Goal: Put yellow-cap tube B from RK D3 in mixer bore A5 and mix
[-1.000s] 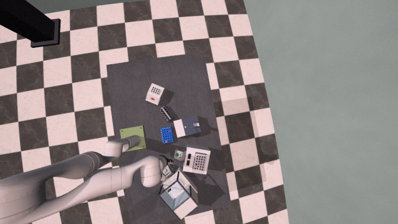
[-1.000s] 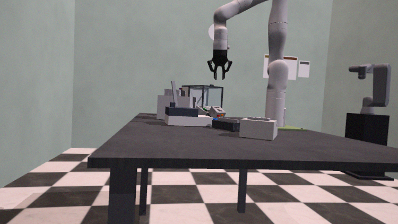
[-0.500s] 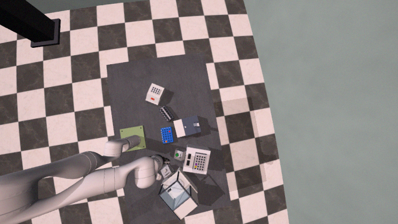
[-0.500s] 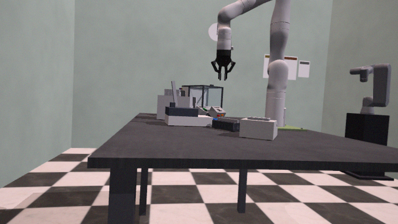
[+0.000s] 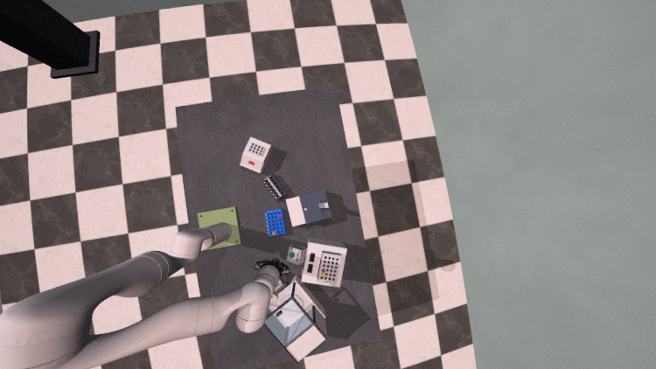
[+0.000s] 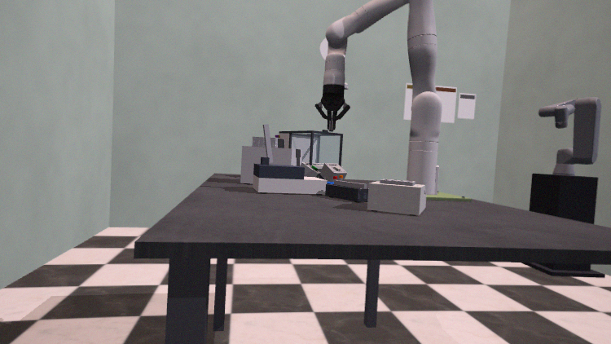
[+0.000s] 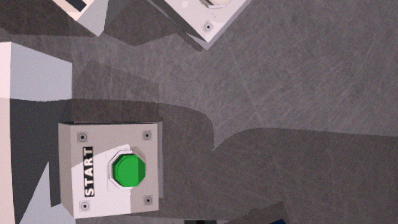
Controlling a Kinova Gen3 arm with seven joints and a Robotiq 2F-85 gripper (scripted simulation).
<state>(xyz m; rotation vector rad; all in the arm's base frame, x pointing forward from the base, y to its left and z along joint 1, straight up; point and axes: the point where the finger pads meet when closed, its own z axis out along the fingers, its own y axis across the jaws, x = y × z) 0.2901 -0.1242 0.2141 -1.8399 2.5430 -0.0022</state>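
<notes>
Right now my hand is 50 mm short of the green start key, 30 mm to the left of it and 150 mm above it. From my hand the other things lie so: blue tube rack RK (20 mm behind, 140 mm to the left, 210 mm below); then print key (60 mm behind, 140 mm to the right, 150 mm below); then purple-capped tube (190 mm ahead, 80 mm to the right, 60 mm below).
</notes>
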